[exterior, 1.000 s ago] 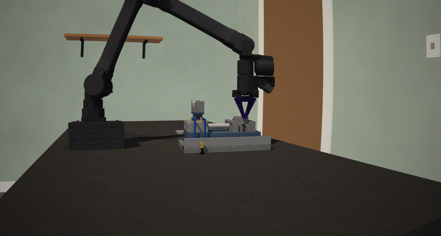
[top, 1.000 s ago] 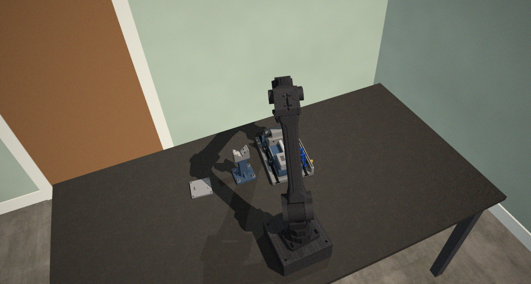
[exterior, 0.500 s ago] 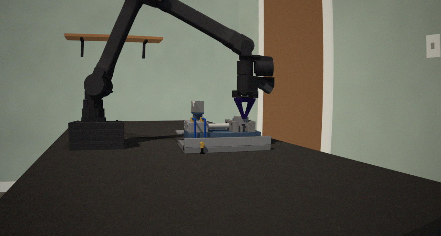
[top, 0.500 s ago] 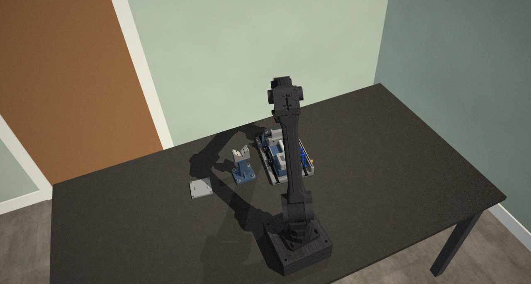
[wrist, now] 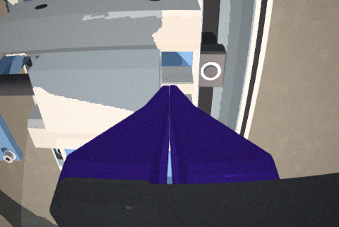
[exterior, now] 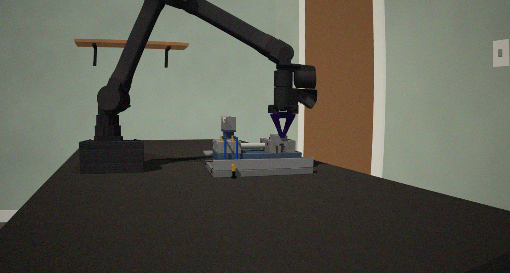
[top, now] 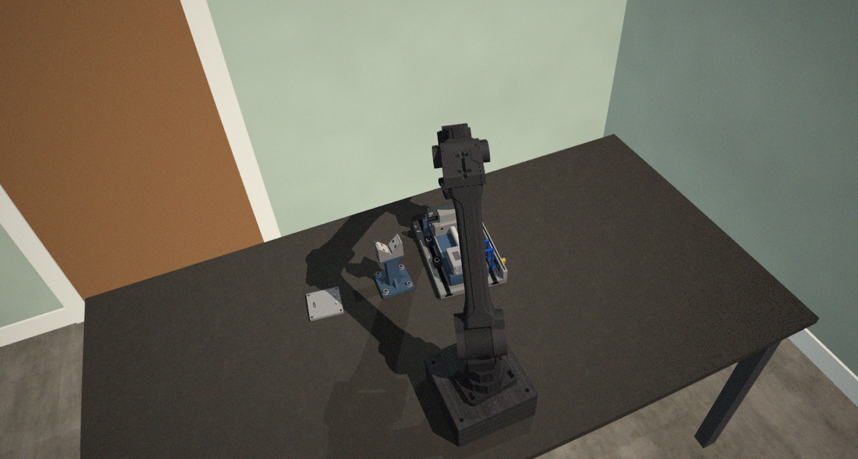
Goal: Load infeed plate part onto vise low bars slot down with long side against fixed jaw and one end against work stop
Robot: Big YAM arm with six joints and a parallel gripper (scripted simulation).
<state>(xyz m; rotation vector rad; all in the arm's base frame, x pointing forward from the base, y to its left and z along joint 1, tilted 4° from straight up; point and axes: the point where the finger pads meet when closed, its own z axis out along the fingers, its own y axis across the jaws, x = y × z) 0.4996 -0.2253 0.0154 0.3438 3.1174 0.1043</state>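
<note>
Right now the part is 3 cm to the left of my hand, 2 cm below it and 1 cm ahead of it. Round my hand: grey infeed plate (45 cm to the left, 11 cm below, 5 cm behind).
</note>
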